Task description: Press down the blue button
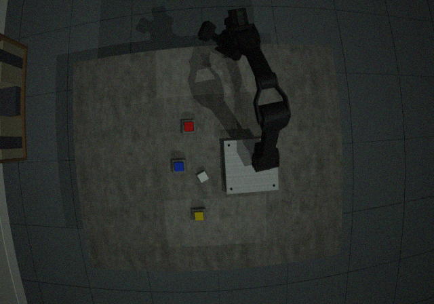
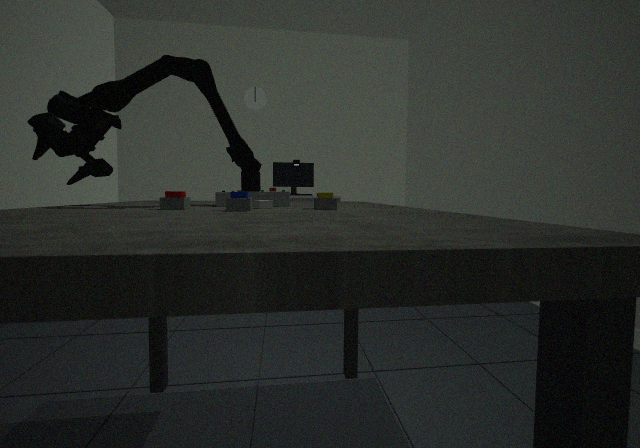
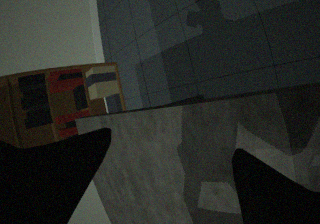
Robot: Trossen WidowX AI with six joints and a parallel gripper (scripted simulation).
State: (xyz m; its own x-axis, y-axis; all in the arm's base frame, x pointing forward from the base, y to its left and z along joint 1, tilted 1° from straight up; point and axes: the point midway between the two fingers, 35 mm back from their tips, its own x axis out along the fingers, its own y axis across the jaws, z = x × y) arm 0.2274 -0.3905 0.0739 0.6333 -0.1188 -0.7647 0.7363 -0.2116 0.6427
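Right now my gripper tip is 50 mm short of the blue button, 460 mm to the right of it and 50 mm above it. Also, from my gripper tip: small white block 40 mm behind, 480 mm to the left, 70 mm below; red button 30 mm ahead, 310 mm to the left, 50 mm below; yellow button 50 mm behind, 630 mm to the left, 50 mm below.
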